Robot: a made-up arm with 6 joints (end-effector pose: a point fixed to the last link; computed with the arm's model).
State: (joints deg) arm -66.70 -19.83 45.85 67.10 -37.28 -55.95
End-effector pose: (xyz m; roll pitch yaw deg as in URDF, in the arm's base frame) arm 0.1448 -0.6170 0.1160 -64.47 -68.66 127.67
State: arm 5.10 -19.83 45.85 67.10 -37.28 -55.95
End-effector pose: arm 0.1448 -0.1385 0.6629 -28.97 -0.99 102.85
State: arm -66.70 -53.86 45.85 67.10 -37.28 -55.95
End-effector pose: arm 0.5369 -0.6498 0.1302 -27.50 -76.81 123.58
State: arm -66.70 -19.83 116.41 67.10 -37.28 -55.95
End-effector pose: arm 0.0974 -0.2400 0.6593 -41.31 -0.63 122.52
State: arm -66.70 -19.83 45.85 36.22 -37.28 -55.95
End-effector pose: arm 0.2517 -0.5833 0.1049 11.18 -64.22 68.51
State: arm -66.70 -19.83 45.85 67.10 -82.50 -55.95
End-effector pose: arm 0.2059 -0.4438 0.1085 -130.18 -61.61 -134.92
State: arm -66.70 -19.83 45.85 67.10 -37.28 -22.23
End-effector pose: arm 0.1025 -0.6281 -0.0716 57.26 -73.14 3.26
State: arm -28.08 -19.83 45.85 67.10 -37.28 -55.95
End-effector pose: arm 0.1448 -0.4464 0.4886 -37.34 -33.23 105.42
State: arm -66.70 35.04 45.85 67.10 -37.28 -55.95
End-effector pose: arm -0.2566 -0.1830 -0.0709 -104.97 -57.36 113.25
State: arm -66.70 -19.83 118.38 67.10 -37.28 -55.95
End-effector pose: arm 0.0924 -0.2221 0.6659 -40.83 1.26 122.78
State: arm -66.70 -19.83 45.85 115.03 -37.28 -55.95
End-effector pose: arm -0.0031 -0.6208 0.0285 -123.55 -37.55 159.24
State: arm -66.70 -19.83 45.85 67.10 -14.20 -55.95
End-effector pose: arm 0.0787 -0.6762 0.1518 -46.08 -57.30 92.77
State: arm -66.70 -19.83 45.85 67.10 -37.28 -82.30
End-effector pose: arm 0.1087 -0.5723 0.2560 -77.50 -43.54 142.97
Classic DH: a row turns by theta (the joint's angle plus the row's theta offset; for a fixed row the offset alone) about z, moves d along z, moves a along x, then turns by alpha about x. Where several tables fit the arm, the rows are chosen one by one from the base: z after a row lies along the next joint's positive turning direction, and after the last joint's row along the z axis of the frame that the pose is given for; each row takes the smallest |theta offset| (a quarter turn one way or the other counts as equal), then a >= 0, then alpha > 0; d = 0 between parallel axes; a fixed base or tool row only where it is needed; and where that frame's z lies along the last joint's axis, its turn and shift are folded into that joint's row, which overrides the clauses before.
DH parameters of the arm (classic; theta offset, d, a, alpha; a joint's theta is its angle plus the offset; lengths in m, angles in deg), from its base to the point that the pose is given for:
base (fixed): -90 0.0589 0 90
joint 1: -90 -0.3992 0.0335 -90
joint 2: 0 -0.0338 0.0283 90
joint 3: 0 0.3865 -0.0043 -90
joint 4: 0 0.3204 -0.2415 90
joint 5: -90 0.0692 0.0051 -90
joint 6: 12.1 0 -0.332 180
tool (fixed): -77.9 0.0477 0 0

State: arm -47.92 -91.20 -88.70 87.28 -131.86 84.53
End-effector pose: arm -0.0089 -0.1887 0.7786 -120.39 32.81 39.37
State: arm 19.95 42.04 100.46 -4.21 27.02 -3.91
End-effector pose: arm -0.2644 0.5408 -0.1384 -147.75 -39.43 8.18
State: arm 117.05 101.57 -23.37 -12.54 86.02 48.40
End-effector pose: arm 0.2399 -0.4597 0.7599 -139.31 3.73 131.99
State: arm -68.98 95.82 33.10 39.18 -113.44 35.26
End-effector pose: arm 0.4901 0.5198 -0.4568 166.98 -35.44 -94.30
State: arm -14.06 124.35 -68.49 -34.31 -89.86 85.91
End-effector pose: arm 0.8731 -0.4315 -0.4366 65.13 1.91 56.79
